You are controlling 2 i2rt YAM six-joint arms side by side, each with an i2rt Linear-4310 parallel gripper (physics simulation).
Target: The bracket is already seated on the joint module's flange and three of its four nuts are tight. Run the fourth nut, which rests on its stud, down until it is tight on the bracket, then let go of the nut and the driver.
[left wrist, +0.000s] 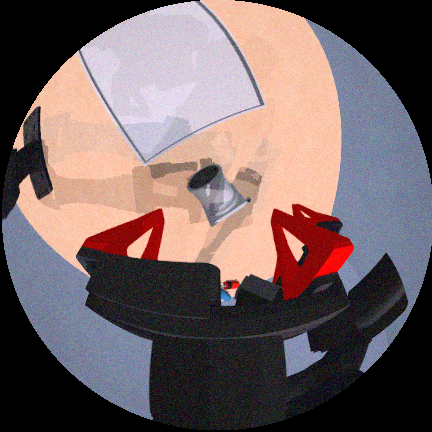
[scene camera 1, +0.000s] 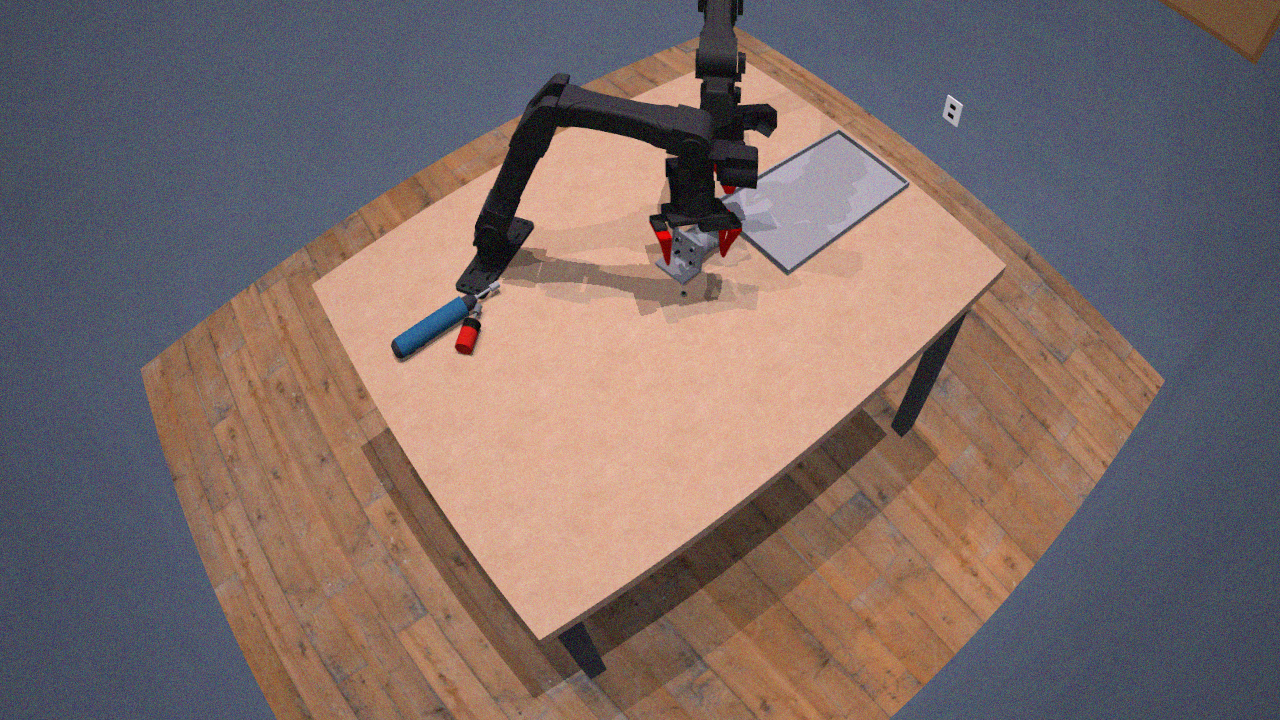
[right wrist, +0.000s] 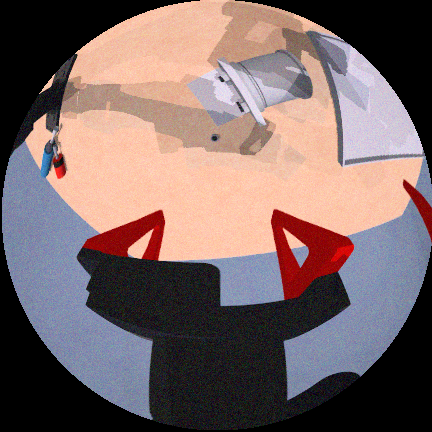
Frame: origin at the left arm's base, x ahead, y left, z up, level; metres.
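Seen in the pictures: left gripper, between the fingertips: [left wrist: 217, 214]; right gripper, between the fingertips: [scene camera 1: 695, 259] [right wrist: 217, 215]; left arm's base, origin of its link: [left wrist: 34, 153]; right arm's base, origin of its link: [scene camera 1: 495, 256].
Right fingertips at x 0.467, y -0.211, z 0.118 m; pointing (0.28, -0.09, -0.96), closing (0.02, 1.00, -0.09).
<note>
Offsets run from my right fingertips to a thing's top centre. Level surfaces: height alone.
The grey joint module @(dx -0.105, dy +0.038, dz -0.051 m) [scene camera 1: 708, 240] [left wrist: 212, 192] [right wrist: 282, 75] lies on its side on the table. The grey bracket @(dx -0.083, dy -0.001, dz -0.048 m) [scene camera 1: 677, 269] [right wrist: 212, 97] is at its flange. The nuts on the bracket are too small to tell apart. A small dark round piece @(dx -0.019, dy -0.014, dz -0.113 m) [scene camera 1: 683, 292] [left wrist: 249, 200] [right wrist: 215, 137], perhaps a nut, shows beside the bracket. A blue-handled tool @(dx -0.084, dy -0.444, dz -0.077 m) [scene camera 1: 429, 328] [right wrist: 46, 161] and a red-handled driver @(dx -0.050, dy -0.398, dz -0.083 m) [scene camera 1: 466, 335] [left wrist: 231, 284] [right wrist: 59, 167] lie at the table's left. My right gripper [scene camera 1: 695, 258] [right wrist: 217, 215] is open and empty above the bracket. My left gripper [left wrist: 217, 214] is open and empty, mostly hidden in scene camera 1.
A grey-framed pale panel @(dx -0.196, dy +0.334, dz -0.102 m) [scene camera 1: 823, 197] [left wrist: 175, 65] [right wrist: 380, 110] lies beyond the joint module. The right arm [scene camera 1: 626, 116] reaches over the table @(dz -0.117 m) [scene camera 1: 572, 429] from its base [scene camera 1: 487, 264] near the tools. The left arm [scene camera 1: 718, 53] stands close behind it.
</note>
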